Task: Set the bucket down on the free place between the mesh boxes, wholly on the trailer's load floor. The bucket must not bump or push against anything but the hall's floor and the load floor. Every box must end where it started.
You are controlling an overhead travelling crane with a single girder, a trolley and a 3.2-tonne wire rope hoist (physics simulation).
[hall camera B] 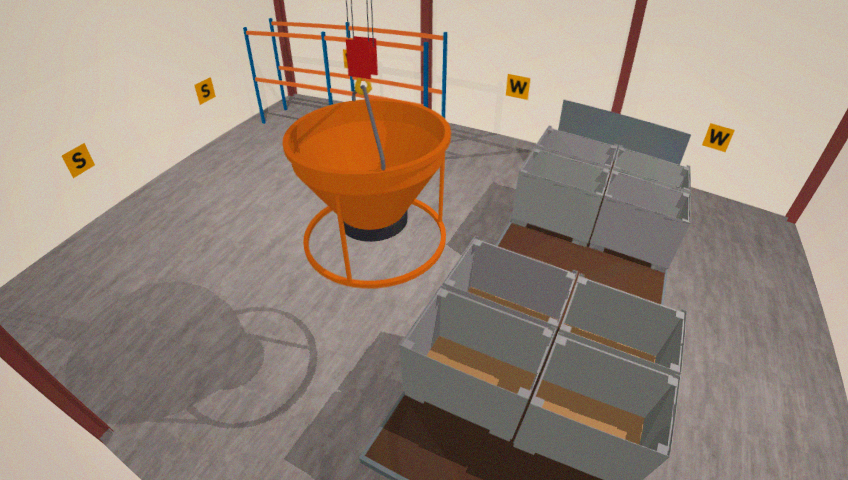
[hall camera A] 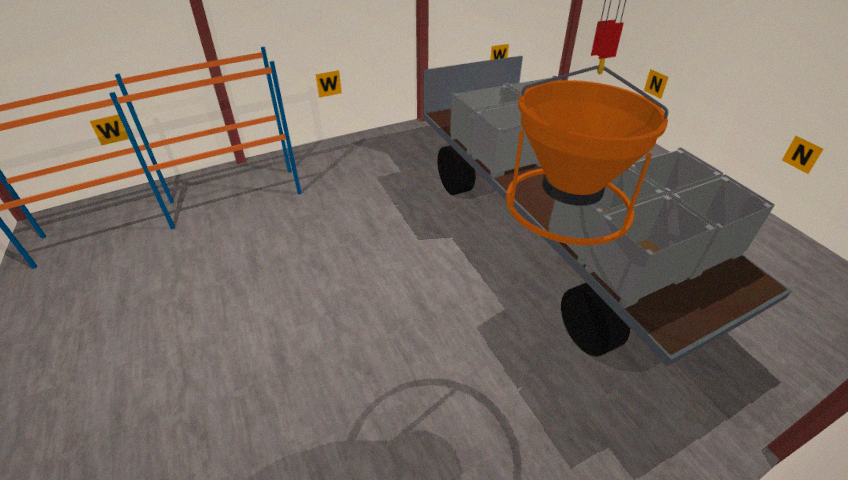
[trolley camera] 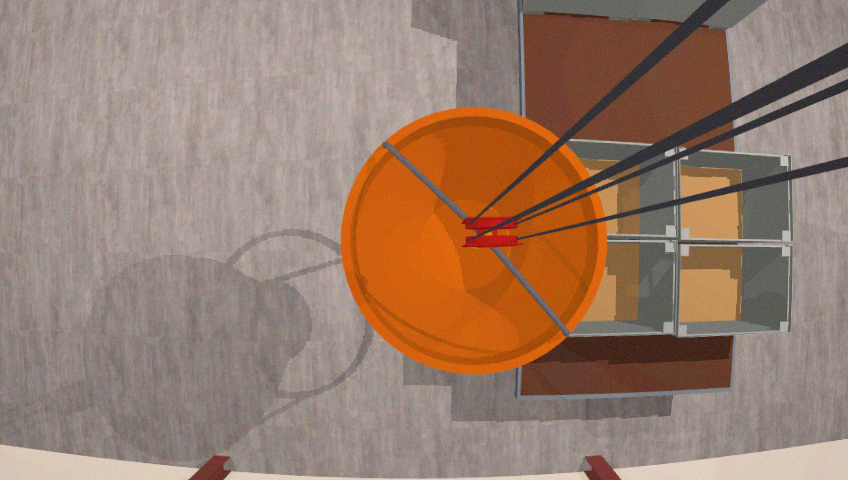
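The orange bucket [hall camera A: 586, 157] [hall camera B: 368, 184] [trolley camera: 416, 267] hangs upright in the air from its grey bail. My hook [hall camera A: 601, 65] [hall camera B: 363, 87] [trolley camera: 490, 233], below the red block, is shut on the bail. In the trolley view the bucket overlaps the trailer's left edge and part of the near boxes. The near group of grey mesh boxes [hall camera A: 726, 237] [hall camera B: 458, 380] [trolley camera: 767, 285] and the far group [hall camera A: 476, 130] [hall camera B: 559, 199] stand on the trailer. Between them the brown load floor [hall camera A: 535, 199] [hall camera B: 583, 261] [trolley camera: 624, 77] shows. The ring's exact height is hard to tell.
A rack with blue posts [hall camera A: 142, 160] [hall camera B: 445, 77] and orange beams stands by the W wall. The trailer's grey headboard [hall camera A: 470, 86] [hall camera B: 624, 127] rises behind the far boxes. The bucket's shadow [hall camera B: 166, 350] [trolley camera: 196, 344] lies on the hall floor left of the trailer.
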